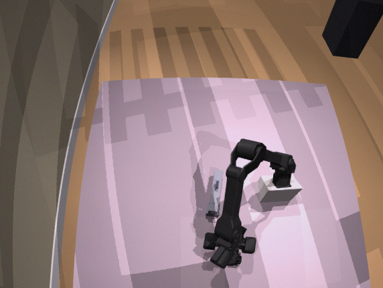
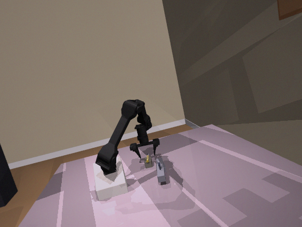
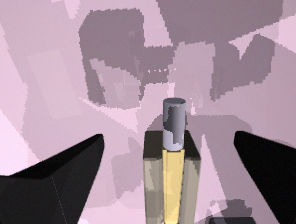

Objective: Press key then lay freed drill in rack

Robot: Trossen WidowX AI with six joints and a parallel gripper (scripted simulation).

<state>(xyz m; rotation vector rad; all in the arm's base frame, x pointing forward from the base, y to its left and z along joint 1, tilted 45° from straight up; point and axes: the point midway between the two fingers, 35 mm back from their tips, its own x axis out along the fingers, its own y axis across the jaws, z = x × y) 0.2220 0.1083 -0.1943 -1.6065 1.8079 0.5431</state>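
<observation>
The drill lies 3 cm to the right of my gripper tip and 1 cm above it. From my gripper tip the other things lie so: small dark piece 3 cm ahead, 25 cm to the right, 2 cm above; then rack 1 cm behind, 5 cm to the right, 2 cm below.
</observation>
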